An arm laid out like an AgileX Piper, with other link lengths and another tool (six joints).
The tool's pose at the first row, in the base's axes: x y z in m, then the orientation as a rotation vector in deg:
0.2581, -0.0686, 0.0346, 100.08, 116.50, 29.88
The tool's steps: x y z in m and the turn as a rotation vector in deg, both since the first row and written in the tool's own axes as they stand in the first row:
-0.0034, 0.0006, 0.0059, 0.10, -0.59, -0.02
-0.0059, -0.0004, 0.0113, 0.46, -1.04, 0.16
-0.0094, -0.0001, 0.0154, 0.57, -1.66, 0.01
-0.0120, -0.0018, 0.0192, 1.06, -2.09, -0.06
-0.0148, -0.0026, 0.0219, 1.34, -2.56, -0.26
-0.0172, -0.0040, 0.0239, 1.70, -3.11, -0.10
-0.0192, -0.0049, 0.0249, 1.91, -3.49, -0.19
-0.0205, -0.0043, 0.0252, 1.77, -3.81, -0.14
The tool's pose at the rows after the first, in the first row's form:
0.2622, -0.0718, 0.0301, 100.07, 116.17, 29.21
0.2646, -0.0743, 0.0252, 100.43, 115.94, 28.49
0.2674, -0.0776, 0.0221, 100.28, 115.70, 27.74
0.2684, -0.0804, 0.0181, 100.44, 115.74, 26.85
0.2695, -0.0832, 0.0156, 100.33, 115.73, 26.07
0.2697, -0.0858, 0.0133, 100.66, 115.44, 25.25
0.2698, -0.0879, 0.0121, 100.64, 115.36, 24.66
0.2706, -0.0891, 0.0123, 100.58, 115.02, 24.50

